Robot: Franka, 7 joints.
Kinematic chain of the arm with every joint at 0, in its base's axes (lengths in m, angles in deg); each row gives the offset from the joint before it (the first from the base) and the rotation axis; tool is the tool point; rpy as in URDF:
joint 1: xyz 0 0 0.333 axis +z
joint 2: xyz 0 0 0 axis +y
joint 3: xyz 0 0 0.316 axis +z
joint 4: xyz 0.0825 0 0 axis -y
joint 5: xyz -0.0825 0 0.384 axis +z
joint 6: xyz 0 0 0 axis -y
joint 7: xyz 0.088 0 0 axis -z
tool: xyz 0 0 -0.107 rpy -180 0 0
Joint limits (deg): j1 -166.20..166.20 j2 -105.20..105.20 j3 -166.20..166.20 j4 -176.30..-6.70 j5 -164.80..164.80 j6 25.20..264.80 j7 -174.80..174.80
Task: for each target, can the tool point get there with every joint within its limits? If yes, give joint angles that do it. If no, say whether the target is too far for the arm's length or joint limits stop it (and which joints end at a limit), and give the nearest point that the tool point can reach.
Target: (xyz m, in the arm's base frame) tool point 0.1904 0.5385 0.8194
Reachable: yes | joints 78.83 34.79 15.15 -29.58 68.04 227.85 -10.14
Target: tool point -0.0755 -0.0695 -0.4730
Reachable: no: joint limits stop it (at a limit: joint 2) | nearest point -0.1028 -0.0946 -0.3410 | short by 0.137 m
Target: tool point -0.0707 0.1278 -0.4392
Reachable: no: joint limits stop it (at a limit: joint 2) | nearest point -0.0807 0.1458 -0.3478 | short by 0.094 m
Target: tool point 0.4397 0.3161 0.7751
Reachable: yes | joints 87.28 68.59 -110.72 -87.38 -115.44 67.01 143.39
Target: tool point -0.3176 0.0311 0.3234
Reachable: yes | joints 106.94 -33.07 67.55 -145.15 10.74 79.23 -57.54
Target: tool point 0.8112 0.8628 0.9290
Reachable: no: too far | nearest point 0.5249 0.5583 0.7187 | short by 0.468 m
